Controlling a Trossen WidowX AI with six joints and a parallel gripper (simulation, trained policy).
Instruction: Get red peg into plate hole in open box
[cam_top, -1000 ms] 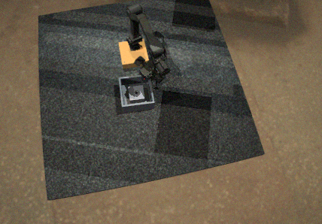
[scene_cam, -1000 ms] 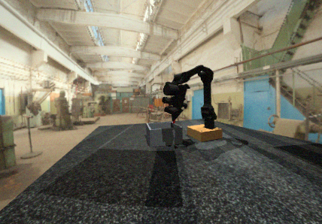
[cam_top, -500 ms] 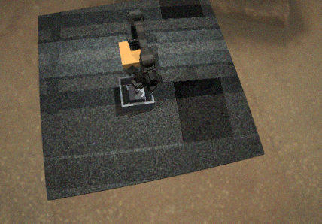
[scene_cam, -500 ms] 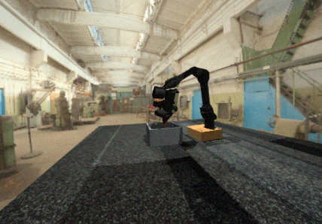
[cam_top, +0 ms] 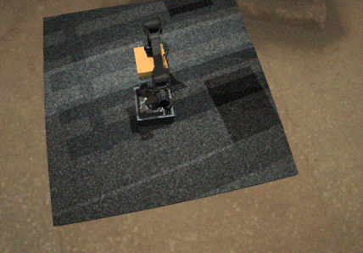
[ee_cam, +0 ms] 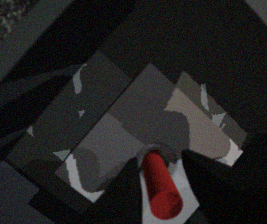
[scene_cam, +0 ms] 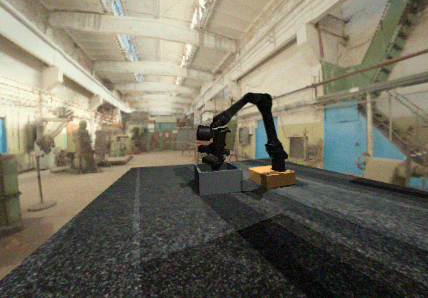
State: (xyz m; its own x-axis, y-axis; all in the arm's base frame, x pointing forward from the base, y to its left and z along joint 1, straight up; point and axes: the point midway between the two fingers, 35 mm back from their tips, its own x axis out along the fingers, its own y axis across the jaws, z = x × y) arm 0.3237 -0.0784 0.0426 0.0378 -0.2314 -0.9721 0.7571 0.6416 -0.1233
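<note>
Right now the red peg is 10 mm to the left of my gripper tip and 10 mm above it. The rest, counted from my gripper tip: grey box: 40 mm below; then grey plate: 20 mm below.
</note>
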